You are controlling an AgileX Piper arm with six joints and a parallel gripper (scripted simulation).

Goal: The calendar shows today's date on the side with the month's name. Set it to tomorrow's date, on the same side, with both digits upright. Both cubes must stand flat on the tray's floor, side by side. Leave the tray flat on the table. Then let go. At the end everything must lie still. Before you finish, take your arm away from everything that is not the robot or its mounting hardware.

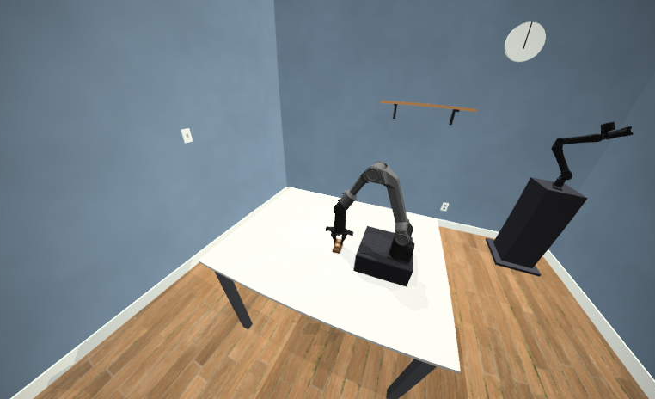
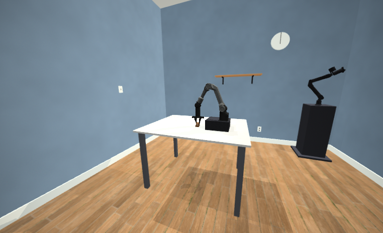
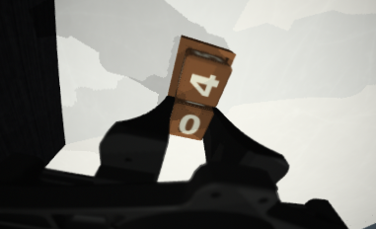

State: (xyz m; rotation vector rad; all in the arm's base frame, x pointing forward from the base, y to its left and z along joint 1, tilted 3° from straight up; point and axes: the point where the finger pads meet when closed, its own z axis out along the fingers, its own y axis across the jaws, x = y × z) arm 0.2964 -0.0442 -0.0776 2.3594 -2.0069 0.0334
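Now: hand right at the brown wooden cube.
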